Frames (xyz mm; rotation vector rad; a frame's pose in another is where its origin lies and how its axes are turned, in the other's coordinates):
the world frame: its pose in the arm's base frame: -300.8 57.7 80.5 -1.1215 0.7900 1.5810
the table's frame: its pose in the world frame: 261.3 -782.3 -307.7 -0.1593 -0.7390 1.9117
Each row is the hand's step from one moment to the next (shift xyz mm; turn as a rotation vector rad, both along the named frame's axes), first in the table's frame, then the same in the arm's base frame.
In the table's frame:
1: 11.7 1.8 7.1 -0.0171 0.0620 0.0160
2: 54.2 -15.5 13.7 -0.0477 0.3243 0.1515
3: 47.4 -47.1 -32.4 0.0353 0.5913 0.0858
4: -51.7 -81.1 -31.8 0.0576 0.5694 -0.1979
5: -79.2 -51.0 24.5 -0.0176 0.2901 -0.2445
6: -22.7 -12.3 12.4 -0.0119 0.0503 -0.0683
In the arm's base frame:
1: -7.7 1.1 11.4 0.0474 -0.0283 0.0367
2: -50.8 8.3 26.7 0.2264 -0.1107 0.2586
3: -69.7 0.1 -25.8 0.2685 -0.3591 0.3964
4: -0.9 45.7 -90.4 0.1798 -0.5435 0.1974
5: 48.6 69.5 -47.8 0.1018 -0.3653 -0.0216
6: 16.2 22.0 -8.7 0.0198 -0.0792 -0.0260

